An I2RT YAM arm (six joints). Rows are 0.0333 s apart.
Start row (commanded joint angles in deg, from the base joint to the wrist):
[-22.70 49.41 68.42 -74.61 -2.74 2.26]
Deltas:
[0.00 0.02 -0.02 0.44 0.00 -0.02]
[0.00 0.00 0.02 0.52 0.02 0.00]
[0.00 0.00 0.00 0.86 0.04 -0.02]
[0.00 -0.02 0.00 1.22 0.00 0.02]
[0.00 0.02 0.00 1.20 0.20 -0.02]
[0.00 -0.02 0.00 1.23 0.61 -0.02]
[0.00 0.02 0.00 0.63 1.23 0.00]
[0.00 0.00 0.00 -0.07 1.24 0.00]
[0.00 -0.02 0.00 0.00 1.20 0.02]
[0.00 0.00 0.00 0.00 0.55 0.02]
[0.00 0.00 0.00 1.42 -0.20 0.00]
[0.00 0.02 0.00 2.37 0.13 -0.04]
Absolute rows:
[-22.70 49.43 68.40 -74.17 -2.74 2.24]
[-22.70 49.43 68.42 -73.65 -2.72 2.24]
[-22.70 49.43 68.42 -72.79 -2.68 2.22]
[-22.70 49.41 68.42 -71.57 -2.68 2.24]
[-22.70 49.43 68.42 -70.37 -2.48 2.22]
[-22.70 49.41 68.42 -69.14 -1.87 2.20]
[-22.70 49.43 68.42 -68.51 -0.64 2.20]
[-22.70 49.43 68.42 -68.58 0.60 2.20]
[-22.70 49.41 68.42 -68.58 1.80 2.22]
[-22.70 49.41 68.42 -68.58 2.35 2.24]
[-22.70 49.41 68.42 -67.16 2.15 2.24]
[-22.70 49.43 68.42 -64.79 2.28 2.20]

